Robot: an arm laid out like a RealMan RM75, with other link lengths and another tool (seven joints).
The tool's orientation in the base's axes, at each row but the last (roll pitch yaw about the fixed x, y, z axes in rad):
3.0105, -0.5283, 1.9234
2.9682, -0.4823, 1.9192
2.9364, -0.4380, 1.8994
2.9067, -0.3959, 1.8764
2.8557, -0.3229, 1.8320
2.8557, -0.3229, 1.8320
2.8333, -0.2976, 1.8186
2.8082, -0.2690, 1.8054
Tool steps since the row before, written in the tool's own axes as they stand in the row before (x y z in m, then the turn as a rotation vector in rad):
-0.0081, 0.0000, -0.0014, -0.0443, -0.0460, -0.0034
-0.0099, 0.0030, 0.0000, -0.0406, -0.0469, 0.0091
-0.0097, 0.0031, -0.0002, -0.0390, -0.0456, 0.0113
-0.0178, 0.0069, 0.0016, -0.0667, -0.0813, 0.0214
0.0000, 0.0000, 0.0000, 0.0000, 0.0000, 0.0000
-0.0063, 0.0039, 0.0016, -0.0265, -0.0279, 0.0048
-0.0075, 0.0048, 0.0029, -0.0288, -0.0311, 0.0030
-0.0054, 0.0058, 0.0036, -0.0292, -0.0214, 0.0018
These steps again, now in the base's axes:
0.0025, -0.0073, -0.0029, -0.0305, -0.0506, -0.0246
0.0059, -0.0075, -0.0041, -0.0324, -0.0416, -0.0339
0.0058, -0.0077, -0.0034, -0.0315, -0.0389, -0.0350
0.0117, -0.0135, -0.0068, -0.0567, -0.0664, -0.0624
0.0000, 0.0000, 0.0000, 0.0000, 0.0000, 0.0000
0.0056, -0.0046, -0.0024, -0.0191, -0.0270, -0.0202
0.0070, -0.0052, -0.0034, -0.0220, -0.0302, -0.0202
0.0076, -0.0031, -0.0029, -0.0131, -0.0297, -0.0162

